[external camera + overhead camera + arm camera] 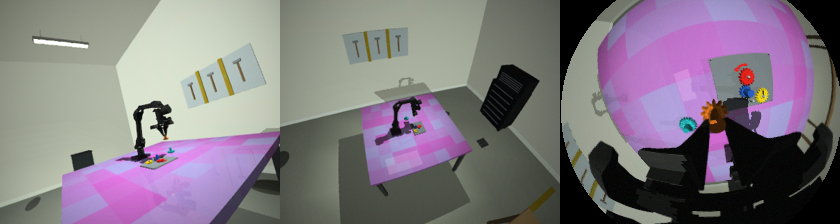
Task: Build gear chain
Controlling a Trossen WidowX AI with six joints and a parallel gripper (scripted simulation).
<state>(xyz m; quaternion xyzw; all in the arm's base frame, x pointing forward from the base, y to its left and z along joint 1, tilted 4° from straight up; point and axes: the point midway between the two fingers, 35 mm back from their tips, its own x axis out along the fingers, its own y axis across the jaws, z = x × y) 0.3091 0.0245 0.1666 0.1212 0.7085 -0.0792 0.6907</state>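
Now: gripper tip 14 cm above the blue gear, 11 cm to the left of it and 3 cm past it. From my gripper tip the other things lie so: orange gear 1 cm below; red gear 14 cm below, 12 cm to the right, 1 cm ahead; red arrow 15 cm below, 12 cm to the right, 5 cm ahead.
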